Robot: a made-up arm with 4 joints. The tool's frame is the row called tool.
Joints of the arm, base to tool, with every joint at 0 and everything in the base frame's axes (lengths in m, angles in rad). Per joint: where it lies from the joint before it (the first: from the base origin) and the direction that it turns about. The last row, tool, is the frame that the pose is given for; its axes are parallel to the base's.
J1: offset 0.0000 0.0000 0.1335 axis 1 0 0
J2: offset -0.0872 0.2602 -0.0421 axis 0 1 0
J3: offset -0.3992 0.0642 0.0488 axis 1 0 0
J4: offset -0.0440 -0.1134 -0.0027 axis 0 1 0
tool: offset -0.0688 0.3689 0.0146
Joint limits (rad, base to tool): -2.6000..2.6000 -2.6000..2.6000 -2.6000..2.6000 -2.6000..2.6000
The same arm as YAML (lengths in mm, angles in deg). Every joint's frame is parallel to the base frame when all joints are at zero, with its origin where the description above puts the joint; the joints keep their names.
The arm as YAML. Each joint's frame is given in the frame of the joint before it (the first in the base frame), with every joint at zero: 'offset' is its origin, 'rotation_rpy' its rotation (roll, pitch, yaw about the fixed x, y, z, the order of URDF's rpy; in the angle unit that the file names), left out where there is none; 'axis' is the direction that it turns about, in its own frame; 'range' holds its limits. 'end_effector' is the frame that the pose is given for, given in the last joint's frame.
length_unit: mm
angle_unit: deg
chain:
  - id: J1
    offset: [0.0, 0.0, 133.5]
    axis: [1.0, 0.0, 0.0]
    range: [-148.97, 148.97]
  - id: J2
    offset: [-87.2, 260.2, -42.1]
    axis: [0.0, 1.0, 0.0]
    range: [-148.97, 148.97]
  - id: J3
    offset: [-399.2, 64.2, 48.8]
    axis: [1.0, 0.0, 0.0]
    range: [-148.97, 148.97]
  - id: J4
    offset: [-44.0, -113.4, -2.7]
    axis: [0.0, 1.0, 0.0]
    range: [-148.97, 148.97]
end_effector:
  offset: [-68.8, 368.9, 14.6]

